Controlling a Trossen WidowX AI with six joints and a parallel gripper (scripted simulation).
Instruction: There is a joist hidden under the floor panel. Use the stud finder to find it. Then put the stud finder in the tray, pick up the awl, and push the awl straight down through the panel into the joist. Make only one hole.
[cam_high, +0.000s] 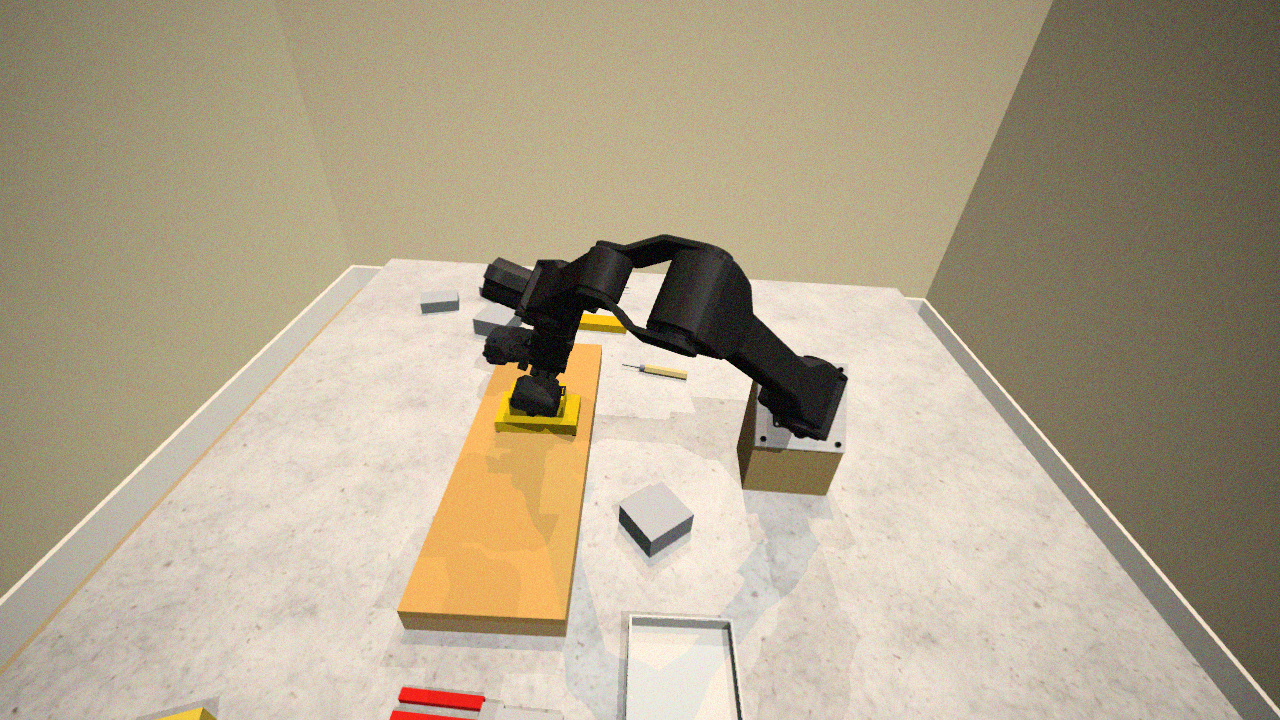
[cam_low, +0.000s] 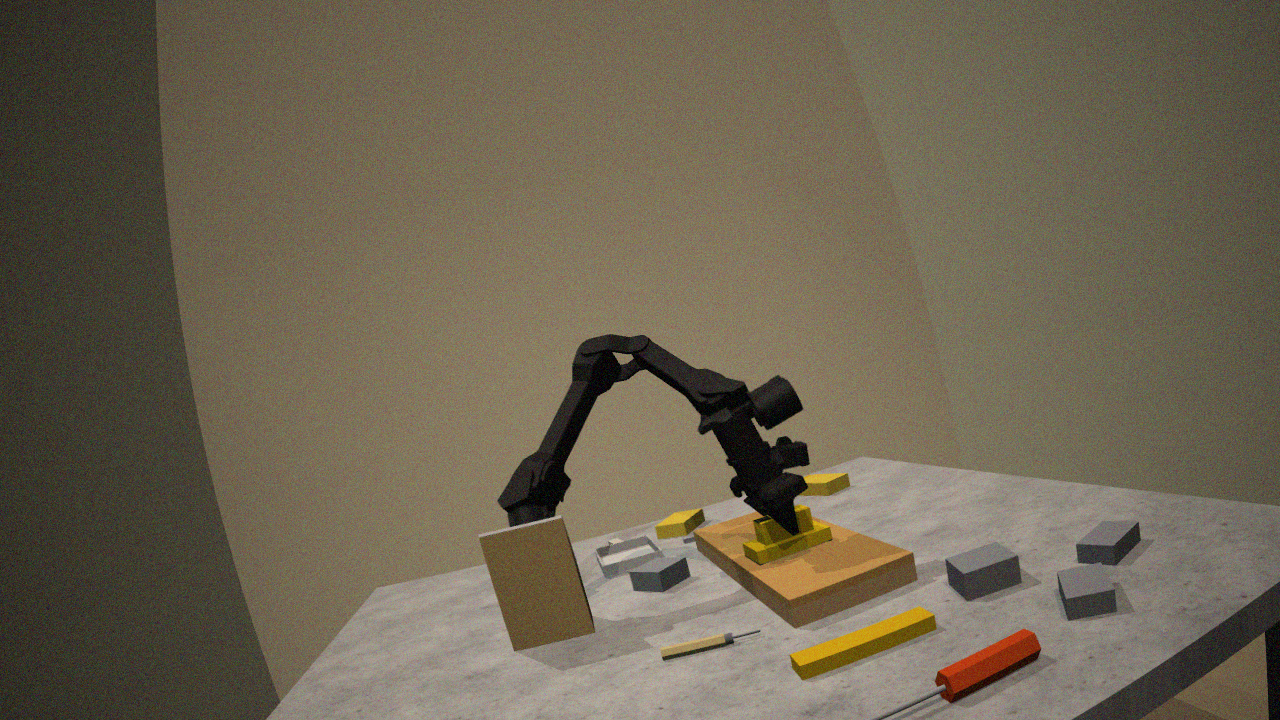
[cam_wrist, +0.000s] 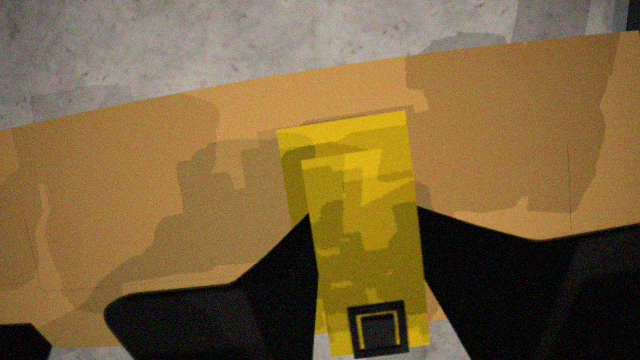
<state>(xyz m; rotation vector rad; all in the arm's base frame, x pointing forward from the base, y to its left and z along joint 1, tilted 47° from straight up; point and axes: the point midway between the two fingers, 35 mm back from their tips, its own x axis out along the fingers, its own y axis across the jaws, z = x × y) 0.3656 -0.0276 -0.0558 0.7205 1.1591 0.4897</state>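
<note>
Right now the square light is 4 cm behind my gripper tip and 3 cm above it. The rest, counted from my gripper tip: white tray (21 cm behind, 38 cm to the left, 5 cm below); then wooden-handled awl (18 cm behind, 18 cm to the right, 6 cm below); then stud finder (2 cm behind, 2 cm above).
</note>
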